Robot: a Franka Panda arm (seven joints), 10 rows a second.
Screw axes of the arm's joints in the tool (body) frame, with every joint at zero. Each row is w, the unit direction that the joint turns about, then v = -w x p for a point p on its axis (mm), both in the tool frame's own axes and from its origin. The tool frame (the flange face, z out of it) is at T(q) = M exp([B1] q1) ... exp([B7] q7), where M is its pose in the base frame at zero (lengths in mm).
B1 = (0, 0, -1, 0, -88, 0)
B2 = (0, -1, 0, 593, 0, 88)
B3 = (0, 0, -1, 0, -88, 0)
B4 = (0, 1, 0, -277, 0, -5.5)
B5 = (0, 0, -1, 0, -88, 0)
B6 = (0, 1, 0, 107, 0, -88)
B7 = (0, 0, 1, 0, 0, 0)
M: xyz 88 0 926 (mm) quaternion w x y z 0 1 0 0
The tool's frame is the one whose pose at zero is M.
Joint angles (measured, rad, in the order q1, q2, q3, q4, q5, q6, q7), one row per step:
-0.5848, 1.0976, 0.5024, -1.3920, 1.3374, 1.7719, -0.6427
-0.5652, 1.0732, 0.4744, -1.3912, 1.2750, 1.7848, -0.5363
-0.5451, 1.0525, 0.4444, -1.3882, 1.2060, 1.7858, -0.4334
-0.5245, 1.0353, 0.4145, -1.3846, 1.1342, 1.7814, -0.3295
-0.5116, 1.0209, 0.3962, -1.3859, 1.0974, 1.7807, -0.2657
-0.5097, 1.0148, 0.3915, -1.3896, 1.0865, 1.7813, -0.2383
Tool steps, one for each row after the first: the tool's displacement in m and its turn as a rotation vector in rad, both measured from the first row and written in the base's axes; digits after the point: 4 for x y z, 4 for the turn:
-0.0012, -0.0017, 0.0023, -0.0594, 0.0926, 0.0505
-0.0033, -0.0037, 0.0036, -0.1213, 0.1823, 0.1027
-0.0062, -0.0053, 0.0037, -0.1845, 0.2765, 0.1523
-0.0077, -0.0063, 0.0055, -0.2215, 0.3356, 0.1738
-0.0087, -0.0072, 0.0062, -0.2306, 0.3627, 0.1784

